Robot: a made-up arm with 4 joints.
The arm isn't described. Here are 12 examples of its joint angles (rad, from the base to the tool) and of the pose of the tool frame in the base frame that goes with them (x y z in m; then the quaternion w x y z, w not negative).
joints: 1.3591 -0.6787 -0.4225 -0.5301
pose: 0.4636 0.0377 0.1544 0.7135 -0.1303 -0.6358 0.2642
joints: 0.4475 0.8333 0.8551 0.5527
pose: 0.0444 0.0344 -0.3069 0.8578 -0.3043 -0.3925 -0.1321
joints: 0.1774 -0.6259 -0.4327 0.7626
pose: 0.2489 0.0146 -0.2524 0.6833 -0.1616 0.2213 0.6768
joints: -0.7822 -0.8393 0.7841 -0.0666
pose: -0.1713 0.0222 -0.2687 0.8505 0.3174 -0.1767 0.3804
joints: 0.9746 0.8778 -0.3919 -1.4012
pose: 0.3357 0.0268 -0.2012 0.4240 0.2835 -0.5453 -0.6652
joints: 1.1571 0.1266 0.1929 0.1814
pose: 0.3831 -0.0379 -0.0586 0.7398 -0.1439 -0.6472 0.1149
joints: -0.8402 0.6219 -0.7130 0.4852
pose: -0.3459 -0.0336 -0.1072 0.7016 0.1897 0.6868 -0.0092
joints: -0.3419 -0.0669 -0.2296 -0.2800
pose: -0.0870 -0.0226 -0.2924 0.9903 0.0541 0.0966 0.0838
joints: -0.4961 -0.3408 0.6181 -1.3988
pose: -0.1064 0.0224 -0.2742 0.7886 0.3143 -0.4531 -0.2720
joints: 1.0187 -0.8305 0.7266 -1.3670
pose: 0.4246 0.0672 0.0131 0.2840 0.4709 -0.7952 0.2553
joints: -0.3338 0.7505 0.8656 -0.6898
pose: -0.2204 0.0348 -0.2365 0.7737 -0.1920 -0.5266 -0.2954
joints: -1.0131 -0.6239 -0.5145 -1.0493
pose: -0.2866 0.0486 -0.2222 0.9284 0.1122 0.3541 -0.0082
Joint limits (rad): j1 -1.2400..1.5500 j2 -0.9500..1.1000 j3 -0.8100..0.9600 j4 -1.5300..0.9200
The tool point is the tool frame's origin. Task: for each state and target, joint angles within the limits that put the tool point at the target. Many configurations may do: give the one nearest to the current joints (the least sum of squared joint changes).
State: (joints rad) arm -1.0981 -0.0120 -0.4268 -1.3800
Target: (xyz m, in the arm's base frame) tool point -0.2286 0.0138 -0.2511
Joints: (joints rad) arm -0.7499 -0.1351 -0.3306 -1.4023
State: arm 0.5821 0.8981 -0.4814 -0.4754
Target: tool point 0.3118 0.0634 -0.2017
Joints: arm 1.0432 1.0789 0.3544 -0.9976
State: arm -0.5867 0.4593 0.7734 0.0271
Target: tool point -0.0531 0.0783 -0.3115
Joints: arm 0.2573 1.1000 0.7376 0.3251
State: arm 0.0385 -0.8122 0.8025 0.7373
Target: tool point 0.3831 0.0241 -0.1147
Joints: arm 0.6517 -0.9500 0.9600 0.2281
